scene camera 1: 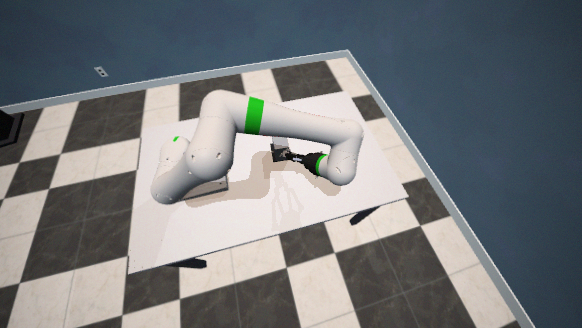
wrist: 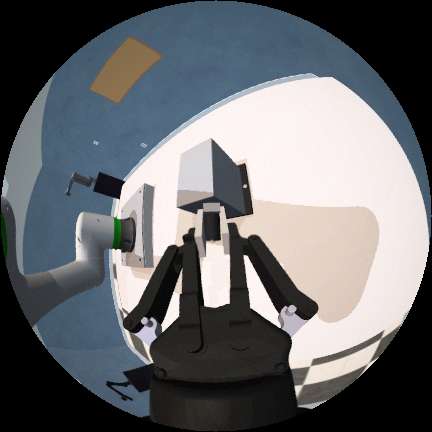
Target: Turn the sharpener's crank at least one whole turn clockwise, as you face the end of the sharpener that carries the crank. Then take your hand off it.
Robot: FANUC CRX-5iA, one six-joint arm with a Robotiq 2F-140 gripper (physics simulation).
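The sharpener is a light grey box with dark sides on the white table. Its crank end faces my gripper. In the wrist view, the crank's black handle sits between the two pale finger pads, and a piece of the light crank arm shows just above it. The gripper is shut on the handle. The rest of the crank arm is hidden behind the fingers. In the scene view, the crank is too small to make out.
The robot's base plate lies left of the sharpener. The robot's upper links arch over the table, close beside the sharpener in the scene view. A dark object stands at the far left. A brown panel shows on the wall.
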